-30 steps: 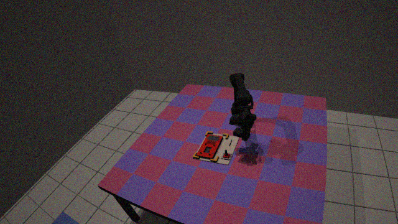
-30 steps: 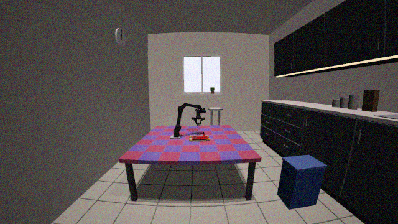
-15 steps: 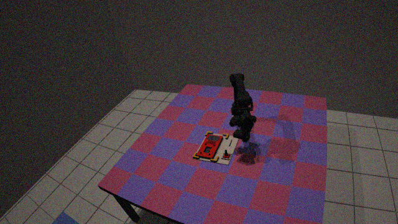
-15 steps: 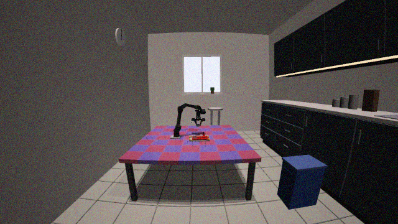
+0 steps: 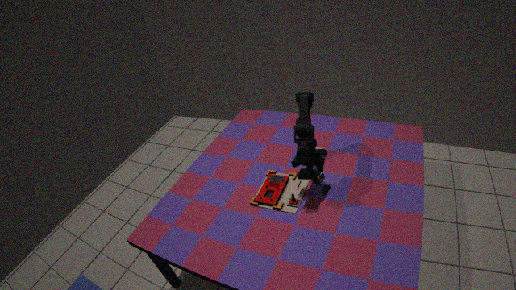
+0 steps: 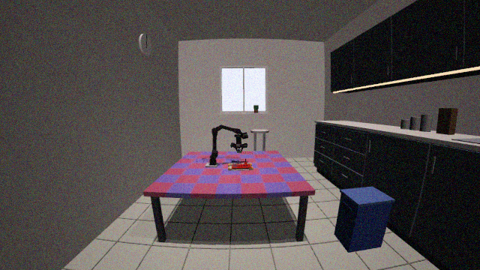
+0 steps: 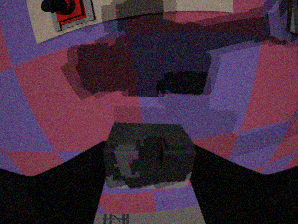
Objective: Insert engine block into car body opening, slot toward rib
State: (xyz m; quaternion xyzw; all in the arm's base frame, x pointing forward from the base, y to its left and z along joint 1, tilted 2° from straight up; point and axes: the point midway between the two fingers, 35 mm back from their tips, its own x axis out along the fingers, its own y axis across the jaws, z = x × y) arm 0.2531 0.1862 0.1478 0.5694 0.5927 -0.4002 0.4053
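My gripper tip is now 10 mm below the grey engine block.
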